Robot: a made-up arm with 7 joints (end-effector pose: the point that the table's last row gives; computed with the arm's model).
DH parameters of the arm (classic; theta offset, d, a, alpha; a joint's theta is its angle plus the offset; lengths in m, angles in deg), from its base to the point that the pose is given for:
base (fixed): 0 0.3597 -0.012 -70
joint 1: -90 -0.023 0.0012 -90
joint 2: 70 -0.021 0.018 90
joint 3: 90 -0.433 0.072 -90
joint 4: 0 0.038 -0.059 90
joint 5: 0 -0.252 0.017 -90
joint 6: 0 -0.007 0.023 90
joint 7: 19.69 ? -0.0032 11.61
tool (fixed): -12.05 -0.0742 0 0
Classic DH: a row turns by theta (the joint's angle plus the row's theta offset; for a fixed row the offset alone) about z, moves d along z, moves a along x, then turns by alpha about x.
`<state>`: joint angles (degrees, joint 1 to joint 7).
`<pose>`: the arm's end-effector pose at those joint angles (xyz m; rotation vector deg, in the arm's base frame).
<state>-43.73 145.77 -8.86 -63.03 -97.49 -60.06 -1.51</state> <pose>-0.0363 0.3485 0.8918 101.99 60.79 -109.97</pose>
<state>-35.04 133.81 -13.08 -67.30 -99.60 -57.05 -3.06</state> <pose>0.1094 0.4301 0.8013 88.33 57.95 -130.69</pose>
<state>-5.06 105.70 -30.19 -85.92 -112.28 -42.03 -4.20</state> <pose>0.2677 0.5270 0.3295 -32.48 -34.37 160.43</pose>
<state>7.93 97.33 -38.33 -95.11 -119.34 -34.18 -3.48</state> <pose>0.1863 0.5010 0.1480 -13.94 -13.98 156.72</pose>
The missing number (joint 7, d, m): 0.0397
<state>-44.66 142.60 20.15 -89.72 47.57 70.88 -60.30</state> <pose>-0.0699 0.1331 0.9343 133.31 -33.47 -17.70</pose>
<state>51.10 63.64 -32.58 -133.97 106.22 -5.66 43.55</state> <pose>-0.0633 0.2088 0.0020 -56.01 12.00 89.89</pose>
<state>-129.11 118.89 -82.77 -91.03 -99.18 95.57 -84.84</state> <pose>0.1584 0.3958 0.7611 117.93 107.02 76.83</pose>
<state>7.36 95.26 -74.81 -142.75 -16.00 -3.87 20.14</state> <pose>0.0270 0.2287 0.0999 -27.07 -45.61 -71.09</pose>
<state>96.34 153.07 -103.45 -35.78 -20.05 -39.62 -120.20</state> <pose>0.2575 0.5550 0.5985 150.28 -20.54 47.66</pose>
